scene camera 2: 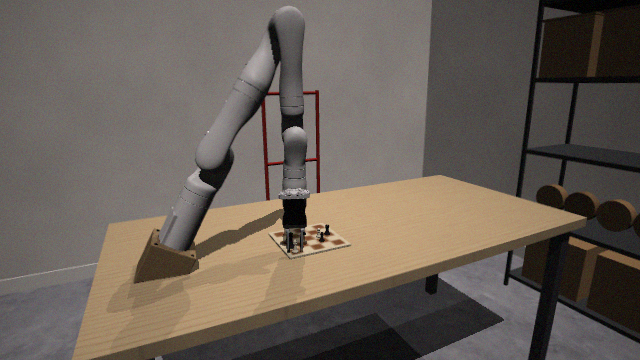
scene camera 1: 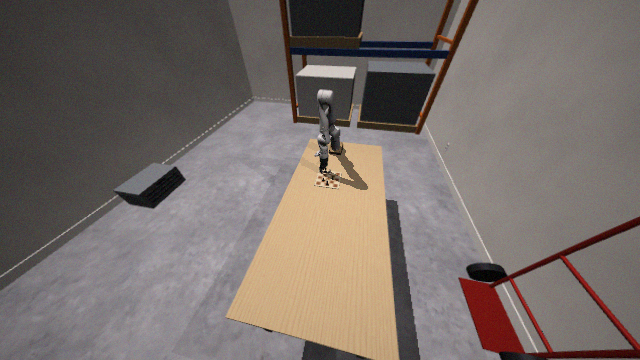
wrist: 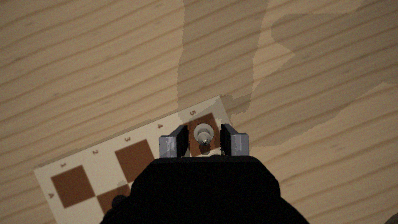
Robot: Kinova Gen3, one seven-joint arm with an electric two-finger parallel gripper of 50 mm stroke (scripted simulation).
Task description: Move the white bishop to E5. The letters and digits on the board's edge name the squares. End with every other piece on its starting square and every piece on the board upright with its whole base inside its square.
Scene:
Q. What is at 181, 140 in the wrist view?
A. My gripper.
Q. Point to a chessboard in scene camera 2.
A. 311, 245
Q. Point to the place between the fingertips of my gripper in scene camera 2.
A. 295, 247

